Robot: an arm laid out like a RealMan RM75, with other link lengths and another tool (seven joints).
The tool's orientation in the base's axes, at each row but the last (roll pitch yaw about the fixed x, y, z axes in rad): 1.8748 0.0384 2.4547; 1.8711 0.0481 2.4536; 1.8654 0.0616 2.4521; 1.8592 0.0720 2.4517; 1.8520 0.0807 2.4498
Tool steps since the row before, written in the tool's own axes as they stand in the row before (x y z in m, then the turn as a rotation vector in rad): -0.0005 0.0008 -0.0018 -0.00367 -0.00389 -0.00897; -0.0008 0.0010 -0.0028 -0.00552 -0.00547 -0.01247; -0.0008 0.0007 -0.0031 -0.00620 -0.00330 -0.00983; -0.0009 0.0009 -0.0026 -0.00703 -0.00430 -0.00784; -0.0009 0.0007 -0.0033 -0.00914 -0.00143 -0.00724
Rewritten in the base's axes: -0.0006 -0.0014 0.0013 -0.00330 -0.00987 -0.00088; -0.0010 -0.0023 0.0018 -0.00427 -0.01400 -0.00127; -0.0012 -0.0026 0.0016 -0.00180 -0.01195 0.00008; -0.0008 -0.0022 0.0017 -0.00005 -0.01129 -0.00138; -0.0013 -0.0028 0.0017 0.00229 -0.01144 0.00137
